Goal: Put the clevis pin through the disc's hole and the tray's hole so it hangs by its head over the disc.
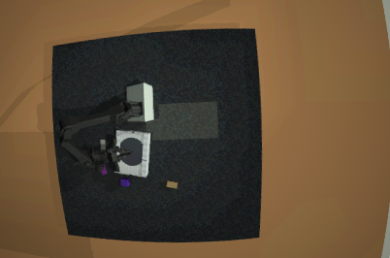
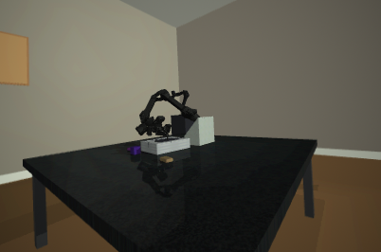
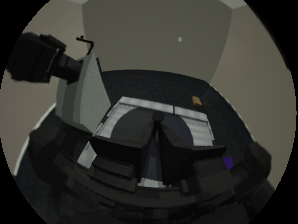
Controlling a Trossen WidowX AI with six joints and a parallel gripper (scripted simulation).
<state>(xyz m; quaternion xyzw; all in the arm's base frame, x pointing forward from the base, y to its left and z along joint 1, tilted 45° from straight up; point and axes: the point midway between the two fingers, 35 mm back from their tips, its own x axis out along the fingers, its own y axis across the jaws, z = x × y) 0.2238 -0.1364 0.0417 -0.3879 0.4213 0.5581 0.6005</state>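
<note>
Right now the rimmed steel tray is 4 cm below my gripper tip, 1 cm to the right of it and 1 cm ahead of it. From my gripper tip the other things lie so: steel clevis pin (right at my gripper tip); then purple cube (19 cm ahead, 9 cm to the right, 7 cm below); then grey aluminium disc (3 cm below).
</note>
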